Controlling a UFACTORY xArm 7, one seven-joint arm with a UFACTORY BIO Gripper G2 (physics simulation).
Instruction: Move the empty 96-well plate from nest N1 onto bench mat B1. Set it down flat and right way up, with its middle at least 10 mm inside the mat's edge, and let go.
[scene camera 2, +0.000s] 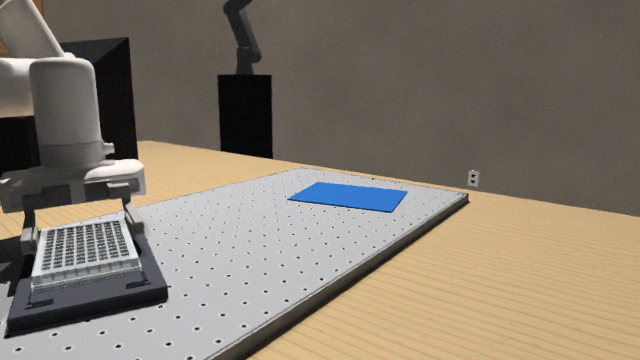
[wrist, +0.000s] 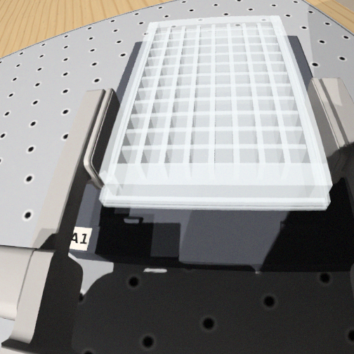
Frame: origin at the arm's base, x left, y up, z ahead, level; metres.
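Seen in the pictures: hand, tool point: (scene camera 2: 84, 232).
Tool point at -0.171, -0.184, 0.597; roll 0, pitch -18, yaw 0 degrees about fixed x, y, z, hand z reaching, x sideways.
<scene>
Pixels of each thing's middle, then the offset from my tool point to it, as dx, dy, dz. "spot": a spot on its surface instead. Level surfaces: height alone.
- clear 96-well plate, body centre: (scene camera 2: 86, 248) -0.012, -0.005, +0.033
- dark nest N1, surface spot: (scene camera 2: 147, 295) spot: +0.000, -0.026, +0.124
- blue bench mat B1, surface height: dy -0.031
- grey perforated board, surface height: dy -0.033
- wooden table, surface height: dy -0.046
The clear 96-well plate (scene camera 2: 87, 247) (wrist: 215, 172) is level, with its wells facing up. My gripper (scene camera 2: 81, 231) (wrist: 215, 131) is shut on it, with one finger pad against each long side. The plate is a little above the dark nest N1 (scene camera 2: 147, 295) (wrist: 225, 237); a small gap shows under its near edge. The nest's "A1" label (wrist: 80, 238) shows at the left in the wrist view. The blue bench mat B1 (scene camera 2: 350, 196) lies flat, well to the right and farther back in the scene view, apart from the plate. It does not show in the wrist view.
The nest stands on a grey perforated board (scene camera 2: 240, 240) (wrist: 47, 125), whose raised edge (scene camera 2: 350, 272) runs along the wooden table (scene camera 2: 480, 280). The mat lies near the board's far right corner. A dark arm on a black pedestal (scene camera 2: 245, 115) stands behind the table.
</scene>
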